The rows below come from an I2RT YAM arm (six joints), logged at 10 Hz.
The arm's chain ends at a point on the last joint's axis. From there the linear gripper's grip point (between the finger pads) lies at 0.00 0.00 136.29 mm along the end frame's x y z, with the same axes.
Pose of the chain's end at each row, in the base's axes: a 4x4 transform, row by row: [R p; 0 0 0 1], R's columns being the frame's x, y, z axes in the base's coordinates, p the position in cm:
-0.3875 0.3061 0.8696 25.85; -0.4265 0.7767 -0.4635 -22.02; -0.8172 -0.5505 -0.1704 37.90; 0 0 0 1
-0.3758 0.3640 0.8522 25.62; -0.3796 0.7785 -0.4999 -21.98; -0.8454 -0.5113 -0.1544 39.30; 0 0 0 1
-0.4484 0.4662 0.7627 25.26; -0.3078 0.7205 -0.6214 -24.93; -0.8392 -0.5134 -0.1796 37.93; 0 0 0 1
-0.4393 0.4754 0.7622 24.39; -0.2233 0.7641 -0.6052 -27.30; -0.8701 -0.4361 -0.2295 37.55; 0 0 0 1
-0.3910 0.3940 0.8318 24.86; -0.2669 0.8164 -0.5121 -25.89; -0.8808 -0.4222 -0.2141 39.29; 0 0 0 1
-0.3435 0.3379 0.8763 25.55; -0.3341 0.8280 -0.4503 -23.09; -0.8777 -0.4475 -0.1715 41.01; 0 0 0 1
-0.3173 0.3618 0.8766 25.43; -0.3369 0.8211 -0.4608 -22.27; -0.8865 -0.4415 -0.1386 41.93; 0 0 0 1
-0.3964 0.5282 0.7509 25.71; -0.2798 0.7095 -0.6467 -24.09; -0.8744 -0.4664 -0.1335 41.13; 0 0 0 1
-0.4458 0.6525 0.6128 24.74; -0.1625 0.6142 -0.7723 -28.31; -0.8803 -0.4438 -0.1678 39.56; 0 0 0 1
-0.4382 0.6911 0.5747 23.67; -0.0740 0.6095 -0.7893 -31.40; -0.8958 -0.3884 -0.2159 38.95; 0 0 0 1
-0.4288 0.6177 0.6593 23.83; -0.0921 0.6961 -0.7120 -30.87; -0.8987 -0.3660 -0.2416 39.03; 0 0 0 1
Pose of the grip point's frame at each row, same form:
-0.3875 0.3061 0.8696 37.70; -0.4265 0.7767 -0.4635 -28.34; -0.8172 -0.5505 -0.1704 35.58; 0 0 0 1
-0.3758 0.3640 0.8522 37.23; -0.3796 0.7785 -0.4999 -28.79; -0.8454 -0.5113 -0.1544 37.20; 0 0 0 1
-0.4484 0.4662 0.7627 35.65; -0.3078 0.7205 -0.6214 -33.40; -0.8392 -0.5134 -0.1796 35.48; 0 0 0 1
-0.4393 0.4754 0.7622 34.78; -0.2233 0.7641 -0.6052 -35.55; -0.8701 -0.4361 -0.2295 34.42; 0 0 0 1
-0.3910 0.3940 0.8318 36.20; -0.2669 0.8164 -0.5121 -32.87; -0.8808 -0.4222 -0.2141 36.37; 0 0 0 1
-0.3435 0.3379 0.8763 37.49; -0.3341 0.8280 -0.4503 -29.23; -0.8777 -0.4475 -0.1715 38.67; 0 0 0 1
-0.3173 0.3618 0.8766 37.38; -0.3369 0.8211 -0.4608 -28.55; -0.8865 -0.4415 -0.1386 40.04; 0 0 0 1
-0.3964 0.5282 0.7509 35.94; -0.2798 0.7095 -0.6467 -32.90; -0.8744 -0.4664 -0.1335 39.31; 0 0 0 1
-0.4458 0.6525 0.6128 33.09; -0.1625 0.6142 -0.7723 -38.84; -0.8803 -0.4438 -0.1678 37.27; 0 0 0 1
-0.4382 0.6911 0.5747 31.50; -0.0740 0.6095 -0.7893 -42.16; -0.8958 -0.3884 -0.2159 36.01; 0 0 0 1
-0.4288 0.6177 0.6593 32.82; -0.0921 0.6961 -0.7120 -40.57; -0.8987 -0.3660 -0.2416 35.74; 0 0 0 1

